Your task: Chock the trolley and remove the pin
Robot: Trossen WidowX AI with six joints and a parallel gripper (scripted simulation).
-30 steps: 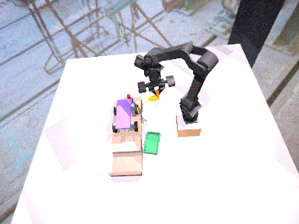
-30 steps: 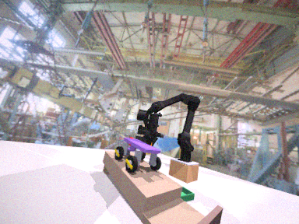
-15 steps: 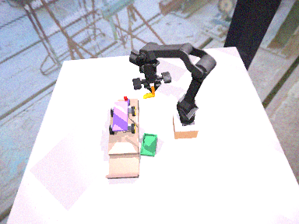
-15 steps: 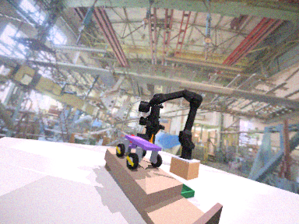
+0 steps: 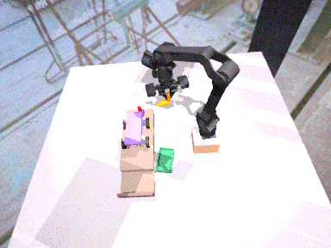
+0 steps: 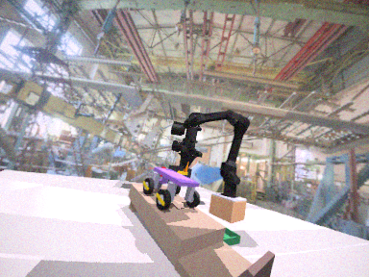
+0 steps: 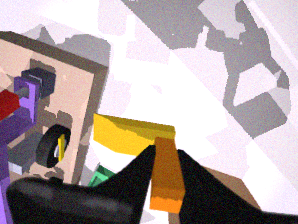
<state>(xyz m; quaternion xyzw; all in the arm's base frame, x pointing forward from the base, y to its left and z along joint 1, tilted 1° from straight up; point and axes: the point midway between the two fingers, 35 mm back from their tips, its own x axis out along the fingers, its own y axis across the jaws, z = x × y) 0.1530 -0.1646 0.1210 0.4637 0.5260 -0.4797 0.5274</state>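
My gripper tip is 2 cm short of the yellow chock and 1 cm above it. From my gripper tip the other things lie so: brown ramp (18 cm ahead, 12 cm to the left, 13 cm below); red-headed stop pin (14 cm ahead, 1 cm to the left, 4 cm below); purple trolley (17 cm ahead, 11 cm to the left, 6 cm below).
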